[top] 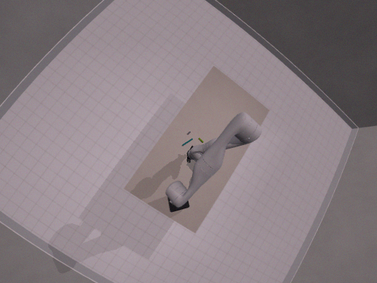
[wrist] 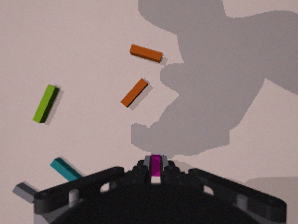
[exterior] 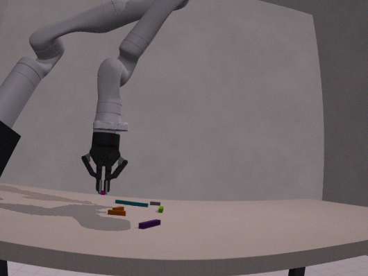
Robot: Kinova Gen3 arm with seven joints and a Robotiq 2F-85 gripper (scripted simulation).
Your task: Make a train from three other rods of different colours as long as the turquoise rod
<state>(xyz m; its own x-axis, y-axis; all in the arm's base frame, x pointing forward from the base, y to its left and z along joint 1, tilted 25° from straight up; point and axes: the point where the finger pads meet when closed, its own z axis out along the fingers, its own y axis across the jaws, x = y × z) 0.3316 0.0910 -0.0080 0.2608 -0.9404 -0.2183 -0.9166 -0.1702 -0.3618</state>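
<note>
Right now the purple rod is 23 cm to the right of my hand, 12 cm ahead of it and 5 cm below it. Round my hand: lime rod: 16 cm ahead, 5 cm below, 3 cm to the right; magenta rod: 2 cm below; turquoise rod: 8 cm ahead, 6 cm to the left, 5 cm below.
</note>
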